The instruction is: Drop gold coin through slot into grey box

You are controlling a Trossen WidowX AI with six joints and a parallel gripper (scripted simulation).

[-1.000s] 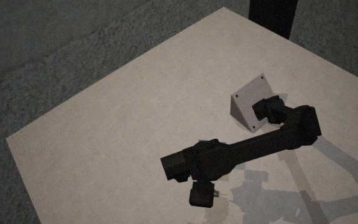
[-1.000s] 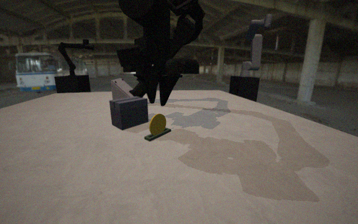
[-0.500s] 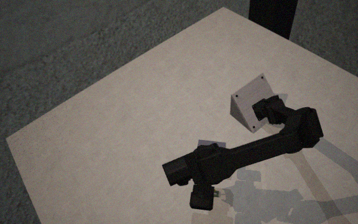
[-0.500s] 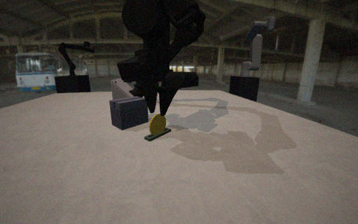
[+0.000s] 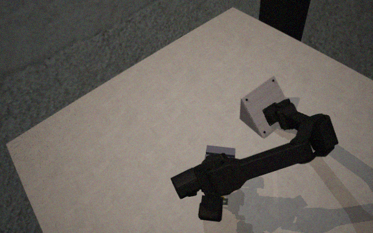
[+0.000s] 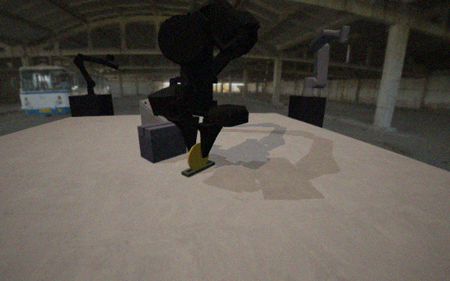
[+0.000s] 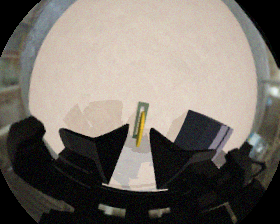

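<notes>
My gripper tip is right at the gold coin.
</notes>
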